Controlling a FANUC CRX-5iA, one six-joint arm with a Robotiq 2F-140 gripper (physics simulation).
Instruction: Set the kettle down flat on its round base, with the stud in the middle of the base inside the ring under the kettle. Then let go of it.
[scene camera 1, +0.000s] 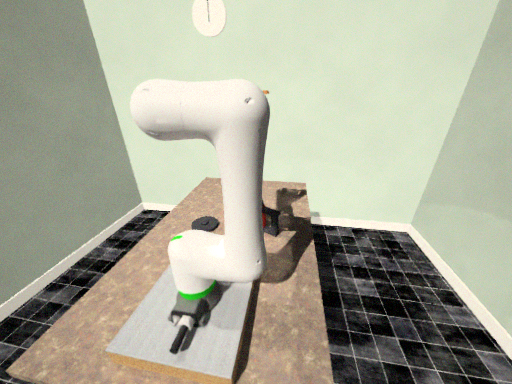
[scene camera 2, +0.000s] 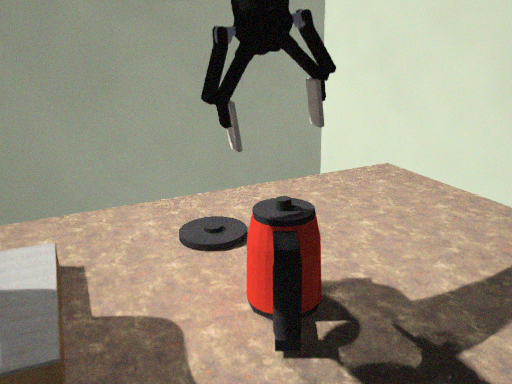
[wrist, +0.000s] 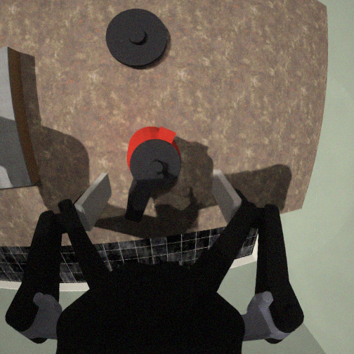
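The red kettle (scene camera 2: 259, 265) (wrist: 145, 134) with a black lid and black handle stands upright on the table. In scene camera 1 the arm hides most of it, and part of its black handle (scene camera 1: 272, 222) shows. The round black base (scene camera 1: 200, 224) (scene camera 2: 195, 237) (wrist: 122, 47) lies flat on the table, apart from the kettle, with a small stud (scene camera 2: 213, 228) (wrist: 138, 36) in its middle. My gripper (scene camera 2: 278, 138) (wrist: 160, 182) is open and empty, high above the table and the kettle. In the wrist view the kettle's handle shows between the fingertips, far below them. The ring under the kettle is hidden.
The brown table (scene camera 1: 295, 320) (scene camera 2: 150, 280) (wrist: 240, 75) carries a grey-topped slab (scene camera 1: 150, 325) (scene camera 2: 27, 320) (wrist: 7, 100), on which the arm (scene camera 1: 240, 175) is mounted. The arm's shadow falls across the table around the kettle. A clock (scene camera 1: 209, 25) hangs on the wall.
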